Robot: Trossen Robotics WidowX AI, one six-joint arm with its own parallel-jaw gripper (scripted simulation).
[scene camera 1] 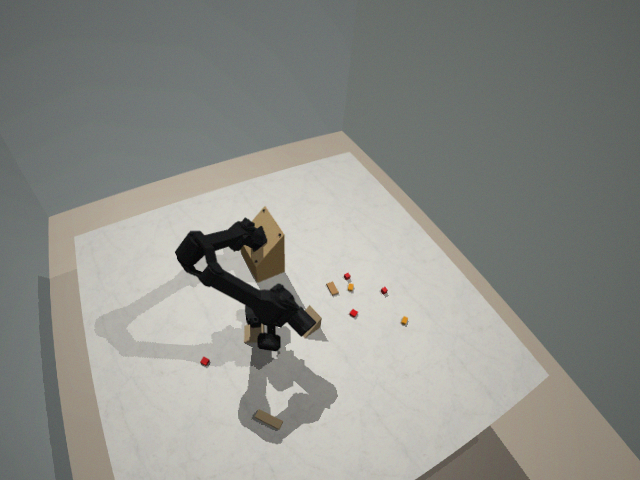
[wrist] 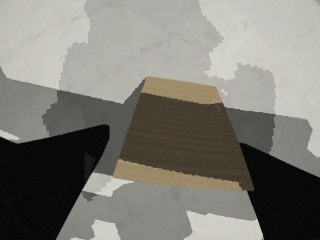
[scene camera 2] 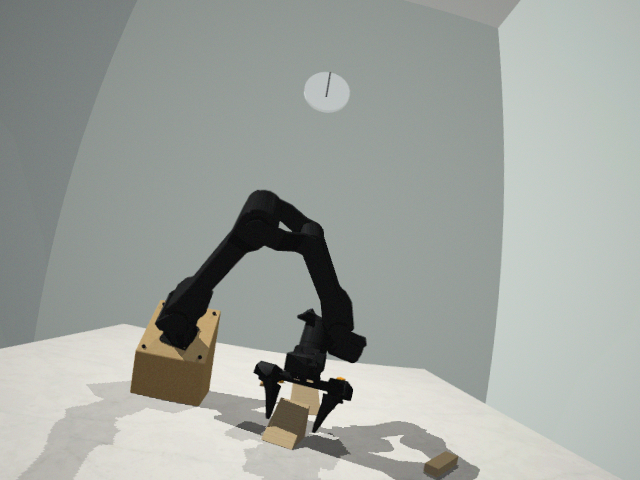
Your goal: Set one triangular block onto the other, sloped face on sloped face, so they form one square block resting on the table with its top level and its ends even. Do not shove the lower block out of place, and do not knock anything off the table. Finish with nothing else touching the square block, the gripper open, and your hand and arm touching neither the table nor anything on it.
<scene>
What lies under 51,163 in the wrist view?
My gripper.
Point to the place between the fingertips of my gripper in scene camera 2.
289,425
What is my gripper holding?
Nothing.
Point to a triangular block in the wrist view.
At 180,135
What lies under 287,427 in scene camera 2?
A triangular block.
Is my gripper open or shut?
Open.
</scene>
